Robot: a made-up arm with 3 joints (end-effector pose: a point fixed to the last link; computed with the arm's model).
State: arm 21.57 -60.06 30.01
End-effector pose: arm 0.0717 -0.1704 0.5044 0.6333 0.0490 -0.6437 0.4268
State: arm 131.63 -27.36 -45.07
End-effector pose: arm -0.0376 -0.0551 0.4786 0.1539 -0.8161 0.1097 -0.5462
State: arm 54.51 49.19 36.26
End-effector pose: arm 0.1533 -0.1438 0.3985 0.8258 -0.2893 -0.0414 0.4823
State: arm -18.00 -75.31 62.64
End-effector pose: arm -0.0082 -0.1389 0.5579 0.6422 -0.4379 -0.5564 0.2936
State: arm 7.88 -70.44 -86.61
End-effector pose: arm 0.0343 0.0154 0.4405 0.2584 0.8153 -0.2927 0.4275
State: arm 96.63 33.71 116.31
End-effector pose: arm 0.0121 -0.0353 0.5314 0.3950 -0.6318 -0.4360 0.5047
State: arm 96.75 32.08 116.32
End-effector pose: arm 0.0103 -0.0399 0.5342 0.3994 -0.6240 -0.4475 0.5008
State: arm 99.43 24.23 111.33
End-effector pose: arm 0.0094 -0.0711 0.5464 0.4367 -0.5402 -0.5176 0.4996
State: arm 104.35 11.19 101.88
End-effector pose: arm 0.0185 -0.1227 0.5530 0.4761 -0.3703 -0.6232 0.4979
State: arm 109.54 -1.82 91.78
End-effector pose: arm 0.0386 -0.1651 0.5445 0.4787 -0.1754 -0.7058 0.4919
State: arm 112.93 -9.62 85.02
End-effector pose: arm 0.0548 -0.1827 0.5338 0.4599 -0.0466 -0.7414 0.4865
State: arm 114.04 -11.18 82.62
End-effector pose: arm 0.0600 -0.1845 0.5305 0.4516 -0.0097 -0.7466 0.4884
